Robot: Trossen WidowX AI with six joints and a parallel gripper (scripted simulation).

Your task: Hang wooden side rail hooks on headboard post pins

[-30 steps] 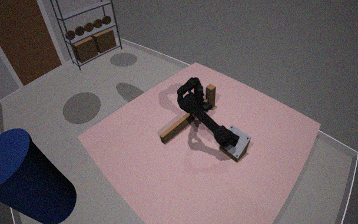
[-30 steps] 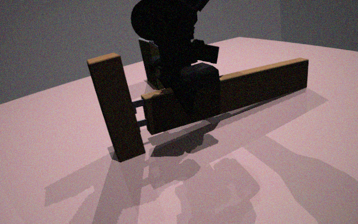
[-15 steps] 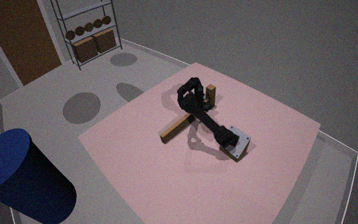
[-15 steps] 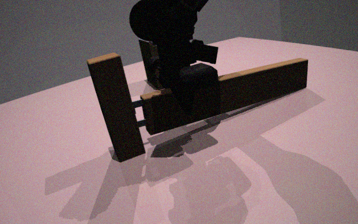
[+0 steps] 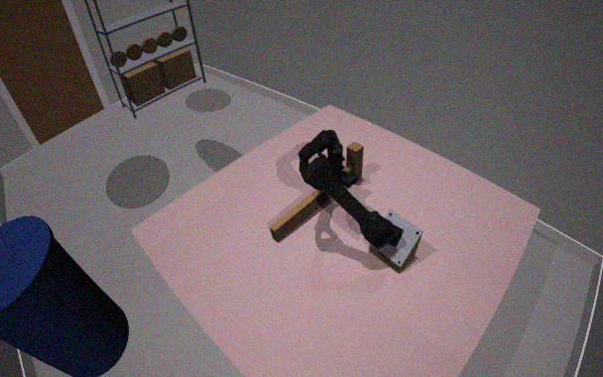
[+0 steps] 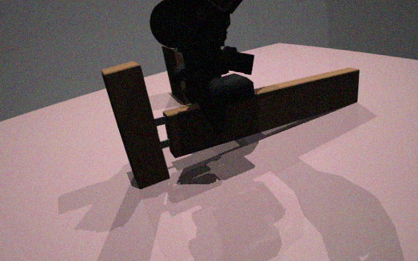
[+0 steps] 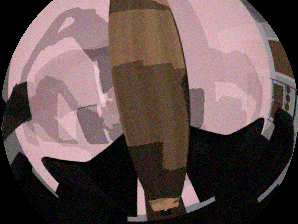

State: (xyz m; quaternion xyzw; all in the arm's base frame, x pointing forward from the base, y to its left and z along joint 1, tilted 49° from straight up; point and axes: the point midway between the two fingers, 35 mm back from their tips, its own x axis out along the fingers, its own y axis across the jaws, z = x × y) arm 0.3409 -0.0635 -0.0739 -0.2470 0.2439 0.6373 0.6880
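Right now my gripper tip is 120 mm to the left of the headboard post and 40 mm below it.
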